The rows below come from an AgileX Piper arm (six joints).
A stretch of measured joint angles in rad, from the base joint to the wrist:
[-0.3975, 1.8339, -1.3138, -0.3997, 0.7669, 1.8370]
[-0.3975, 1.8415, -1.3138, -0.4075, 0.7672, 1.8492]
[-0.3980, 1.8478, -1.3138, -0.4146, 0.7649, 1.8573]
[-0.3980, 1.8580, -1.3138, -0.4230, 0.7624, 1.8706]
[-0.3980, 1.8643, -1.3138, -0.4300, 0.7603, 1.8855]
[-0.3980, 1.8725, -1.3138, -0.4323, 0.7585, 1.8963]
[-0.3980, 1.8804, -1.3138, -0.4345, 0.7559, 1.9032]
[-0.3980, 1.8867, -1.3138, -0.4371, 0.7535, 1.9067]
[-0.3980, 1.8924, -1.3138, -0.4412, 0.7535, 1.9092]
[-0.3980, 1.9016, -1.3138, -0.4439, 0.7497, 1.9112]
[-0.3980, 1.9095, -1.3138, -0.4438, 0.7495, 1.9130]
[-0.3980, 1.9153, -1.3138, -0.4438, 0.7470, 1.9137]
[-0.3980, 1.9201, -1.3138, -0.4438, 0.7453, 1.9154]
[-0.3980, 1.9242, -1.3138, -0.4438, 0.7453, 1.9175]
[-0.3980, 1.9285, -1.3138, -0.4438, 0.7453, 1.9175]
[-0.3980, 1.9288, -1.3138, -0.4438, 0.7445, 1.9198]
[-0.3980, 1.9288, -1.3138, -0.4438, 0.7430, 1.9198]
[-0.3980, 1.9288, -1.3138, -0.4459, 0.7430, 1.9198]
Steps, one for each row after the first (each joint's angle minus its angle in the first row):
[0.0000, 0.0076, 0.0000, -0.0078, 0.0003, 0.0122]
[-0.0005, 0.0139, 0.0000, -0.0149, -0.0020, 0.0203]
[-0.0005, 0.0241, 0.0000, -0.0233, -0.0045, 0.0336]
[-0.0005, 0.0304, 0.0000, -0.0303, -0.0066, 0.0485]
[-0.0005, 0.0386, 0.0000, -0.0326, -0.0084, 0.0593]
[-0.0005, 0.0465, 0.0000, -0.0348, -0.0110, 0.0662]
[-0.0005, 0.0528, 0.0000, -0.0374, -0.0134, 0.0697]
[-0.0005, 0.0585, 0.0000, -0.0415, -0.0134, 0.0722]
[-0.0005, 0.0677, 0.0000, -0.0442, -0.0172, 0.0742]
[-0.0005, 0.0756, 0.0000, -0.0441, -0.0174, 0.0760]
[-0.0005, 0.0814, 0.0000, -0.0441, -0.0199, 0.0767]
[-0.0005, 0.0862, 0.0000, -0.0441, -0.0216, 0.0784]
[-0.0005, 0.0903, 0.0000, -0.0441, -0.0216, 0.0805]
[-0.0005, 0.0946, 0.0000, -0.0441, -0.0216, 0.0805]
[-0.0005, 0.0949, 0.0000, -0.0441, -0.0224, 0.0828]
[-0.0005, 0.0949, 0.0000, -0.0441, -0.0239, 0.0828]
[-0.0005, 0.0949, 0.0000, -0.0462, -0.0239, 0.0828]

